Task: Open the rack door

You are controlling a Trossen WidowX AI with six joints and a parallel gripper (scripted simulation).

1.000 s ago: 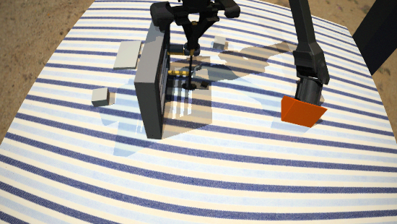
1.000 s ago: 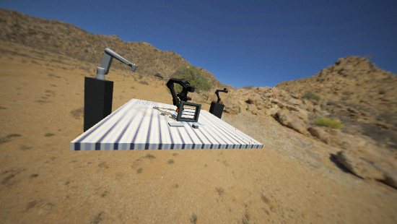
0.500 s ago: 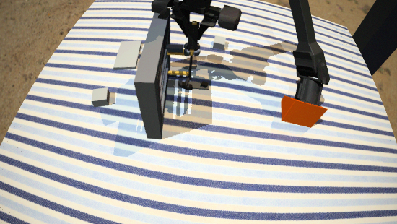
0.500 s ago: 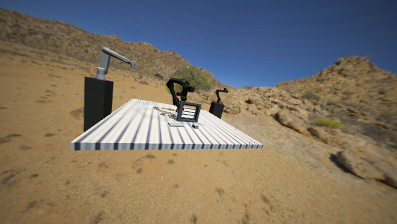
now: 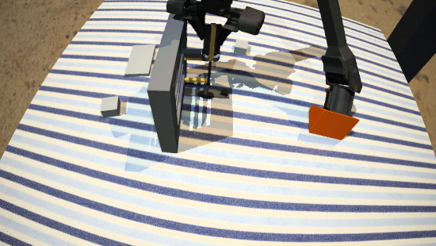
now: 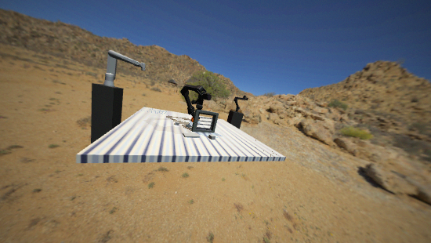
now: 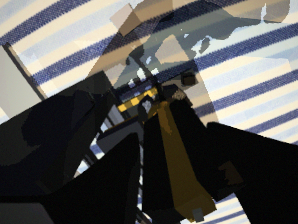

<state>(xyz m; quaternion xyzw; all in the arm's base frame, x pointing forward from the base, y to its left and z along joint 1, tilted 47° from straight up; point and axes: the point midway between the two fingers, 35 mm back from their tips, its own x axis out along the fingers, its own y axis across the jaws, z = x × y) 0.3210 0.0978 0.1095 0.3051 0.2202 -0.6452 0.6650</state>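
My gripper tip is 10 mm to the right of the upright handle and 30 mm above it. From my gripper tip the other things lie so: flat grey slab (220 mm ahead, 40 mm to the right, 150 mm below).
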